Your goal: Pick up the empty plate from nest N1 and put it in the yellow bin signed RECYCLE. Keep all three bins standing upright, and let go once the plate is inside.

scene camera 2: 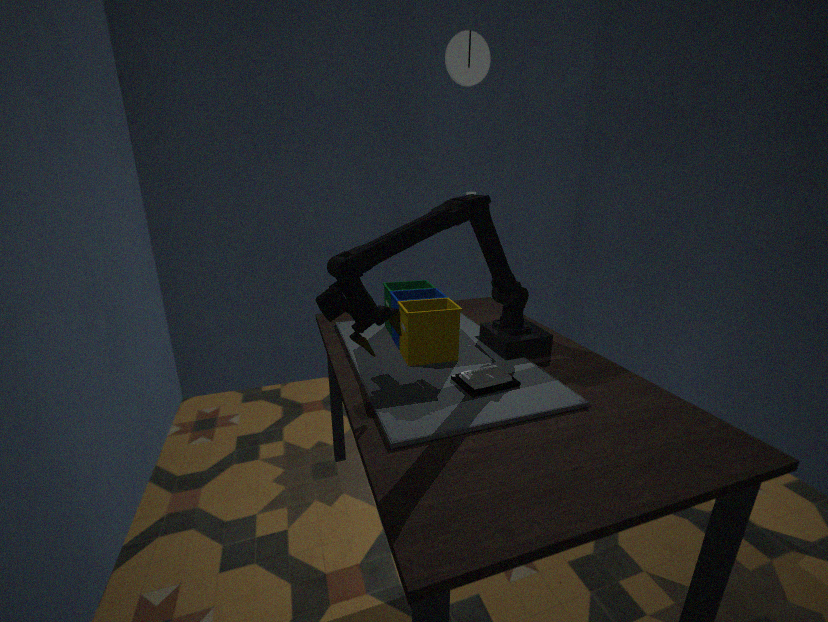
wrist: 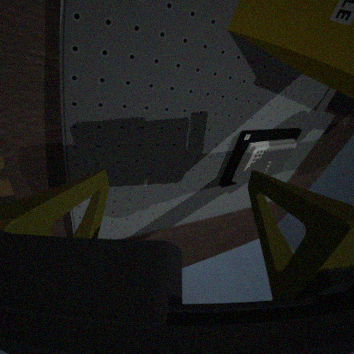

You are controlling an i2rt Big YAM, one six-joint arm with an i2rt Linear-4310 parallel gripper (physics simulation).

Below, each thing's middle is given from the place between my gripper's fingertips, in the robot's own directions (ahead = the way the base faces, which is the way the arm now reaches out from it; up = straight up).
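Labels:
Yellow bin (scene camera 2: pixel 430 328): my hand 30 mm above it, 200 mm past it, 120 mm to the left of it. From my hand, blue bin (scene camera 2: pixel 433 293): 30 mm below, 220 mm behind, 250 mm to the right. Black nest (wrist: pixel 276 133), from my hand: 120 mm below, 260 mm behind, 120 mm to the left. Going by their middles, yellow bin nearest to my hand of the things named here.

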